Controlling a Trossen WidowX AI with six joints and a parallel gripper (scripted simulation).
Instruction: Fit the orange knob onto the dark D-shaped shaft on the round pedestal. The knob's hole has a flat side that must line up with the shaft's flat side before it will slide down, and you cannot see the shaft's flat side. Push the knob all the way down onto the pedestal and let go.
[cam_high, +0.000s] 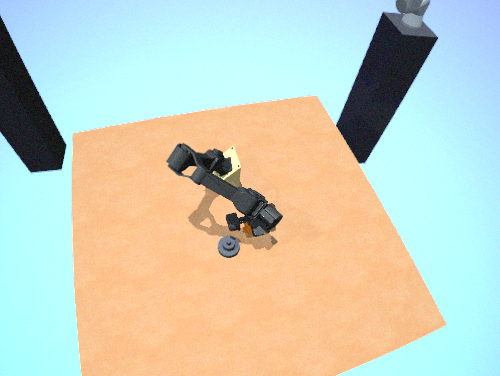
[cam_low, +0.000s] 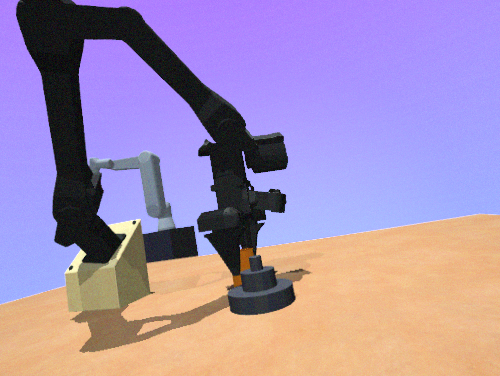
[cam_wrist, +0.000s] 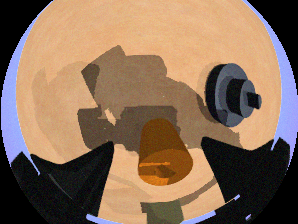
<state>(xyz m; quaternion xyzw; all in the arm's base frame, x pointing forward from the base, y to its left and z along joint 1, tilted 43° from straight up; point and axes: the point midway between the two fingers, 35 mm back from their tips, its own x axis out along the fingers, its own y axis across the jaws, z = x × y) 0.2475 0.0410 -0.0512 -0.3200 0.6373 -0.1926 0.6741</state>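
My gripper tip is right at the orange knob. Round my gripper tip: dark round pedestal (9 cm to the right, 6 cm ahead).
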